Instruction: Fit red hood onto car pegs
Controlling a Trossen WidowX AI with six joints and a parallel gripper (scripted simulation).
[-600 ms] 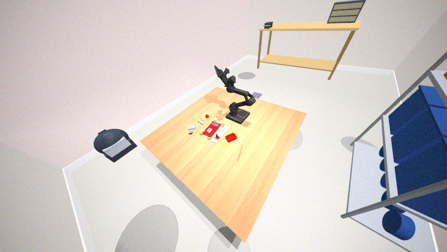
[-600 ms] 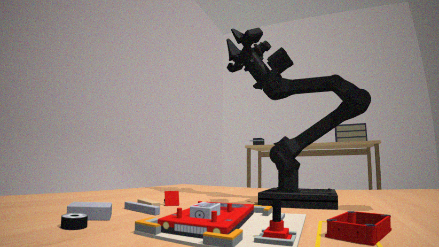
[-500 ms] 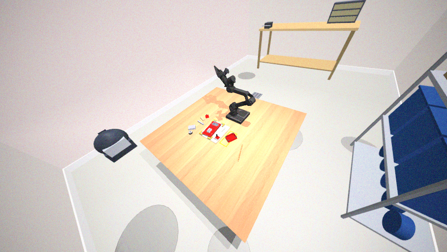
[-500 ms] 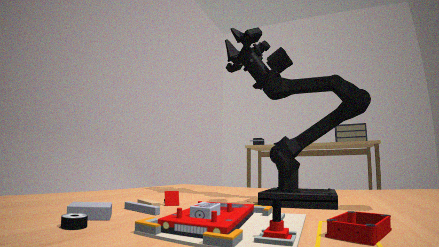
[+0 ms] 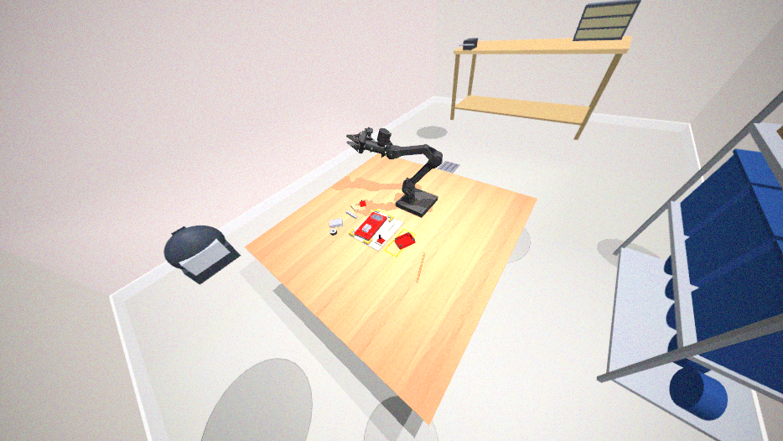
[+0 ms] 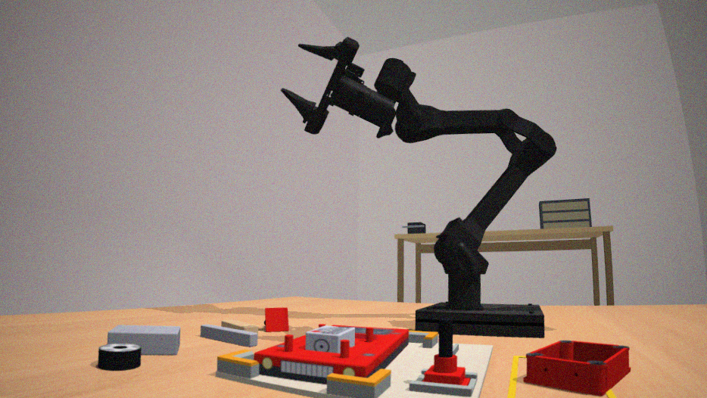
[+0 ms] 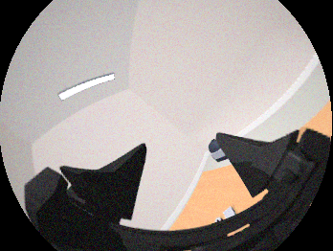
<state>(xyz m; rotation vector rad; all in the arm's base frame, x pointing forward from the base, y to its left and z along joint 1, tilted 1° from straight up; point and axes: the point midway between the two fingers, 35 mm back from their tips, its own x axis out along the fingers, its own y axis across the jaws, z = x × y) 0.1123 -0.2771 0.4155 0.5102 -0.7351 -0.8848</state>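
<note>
The red hood is 190 mm ahead of my gripper tip, 400 mm to the left of it and 460 mm below it. The rest, counted from my gripper tip: grey engine block (200 mm ahead, 170 mm to the left, 440 mm below); then black wheel (290 mm ahead, 30 mm to the right, 460 mm below).
</note>
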